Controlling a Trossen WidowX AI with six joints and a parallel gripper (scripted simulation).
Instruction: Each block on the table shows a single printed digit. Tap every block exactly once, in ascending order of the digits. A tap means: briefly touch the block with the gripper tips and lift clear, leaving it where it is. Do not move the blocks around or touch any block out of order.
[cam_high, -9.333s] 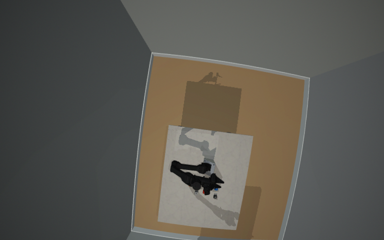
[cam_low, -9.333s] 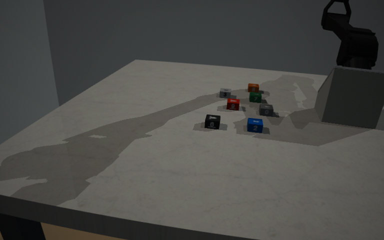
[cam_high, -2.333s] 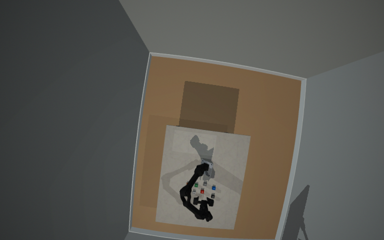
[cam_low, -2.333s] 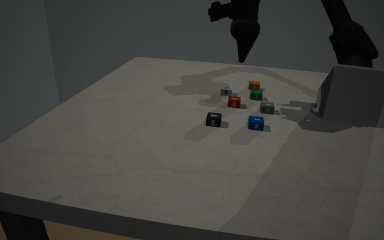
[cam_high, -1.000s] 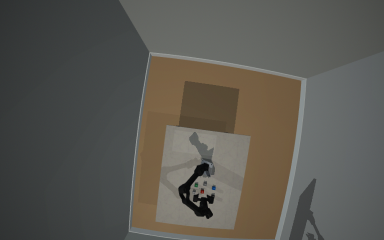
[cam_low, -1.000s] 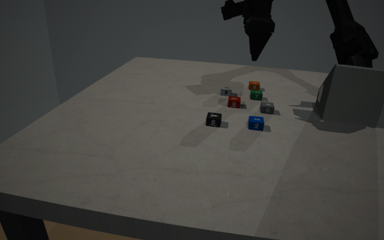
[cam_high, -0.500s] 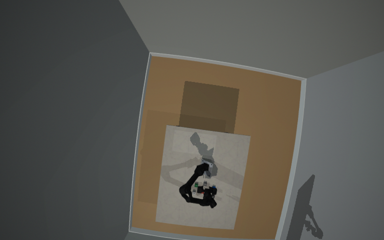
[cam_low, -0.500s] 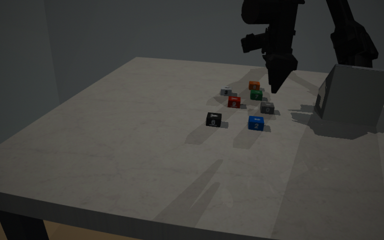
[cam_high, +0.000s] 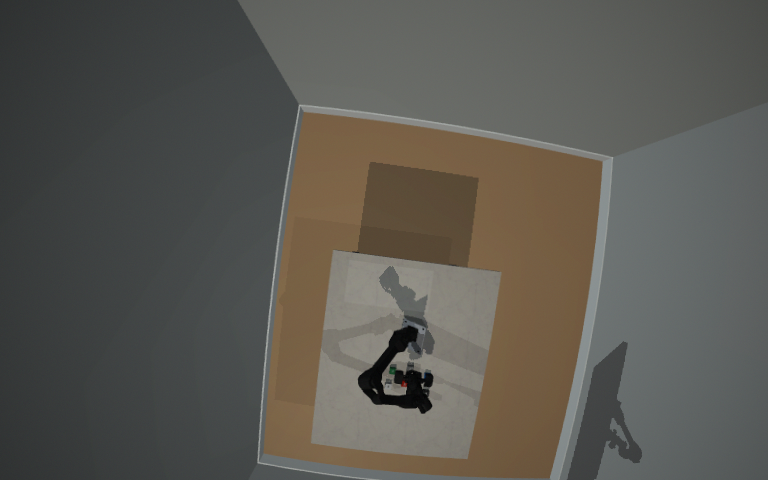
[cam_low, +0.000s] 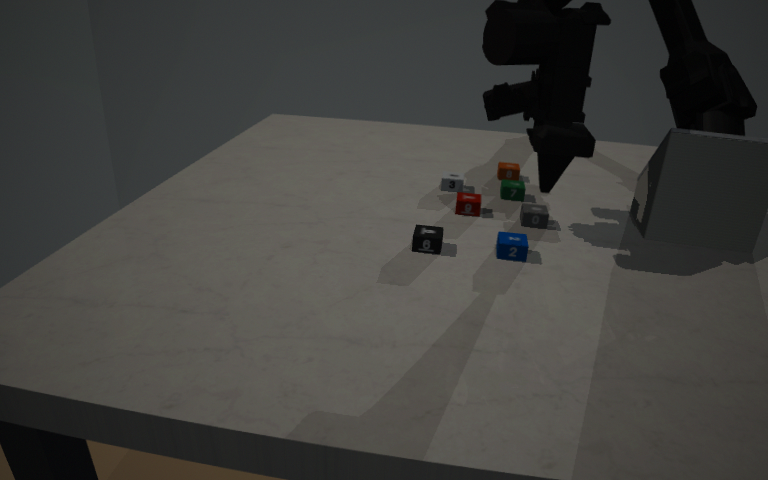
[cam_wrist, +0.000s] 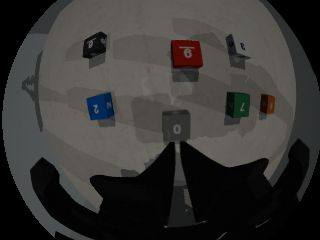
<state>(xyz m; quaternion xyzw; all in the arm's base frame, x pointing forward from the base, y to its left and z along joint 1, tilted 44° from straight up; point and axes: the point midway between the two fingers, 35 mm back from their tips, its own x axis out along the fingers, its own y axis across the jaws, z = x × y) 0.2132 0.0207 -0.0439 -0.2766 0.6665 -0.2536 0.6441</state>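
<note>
My gripper tip is now 30 mm above the grey block and 10 mm short of it. The rest, counted from my gripper tip: green block (90 mm to the right, 30 mm below, 30 mm ahead); then blue block (100 mm to the left, 40 mm ahead, 30 mm below); then red block (90 mm ahead, 30 mm below, 20 mm to the right).
</note>
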